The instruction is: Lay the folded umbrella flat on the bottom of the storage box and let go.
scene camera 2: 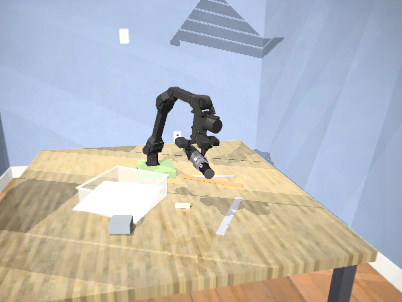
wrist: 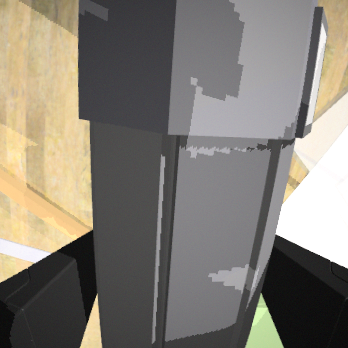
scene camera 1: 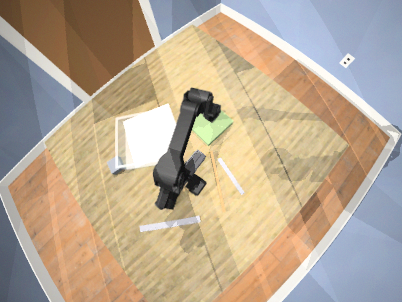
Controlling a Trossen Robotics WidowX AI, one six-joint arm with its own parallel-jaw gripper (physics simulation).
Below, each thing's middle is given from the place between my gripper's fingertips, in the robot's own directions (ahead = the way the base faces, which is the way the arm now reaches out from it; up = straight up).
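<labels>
Measured from the storage box (scene camera 2: 121,190), my gripper is 10 mm short of it and 300 mm to the left of it, and it is also 100 mm above it.
</labels>
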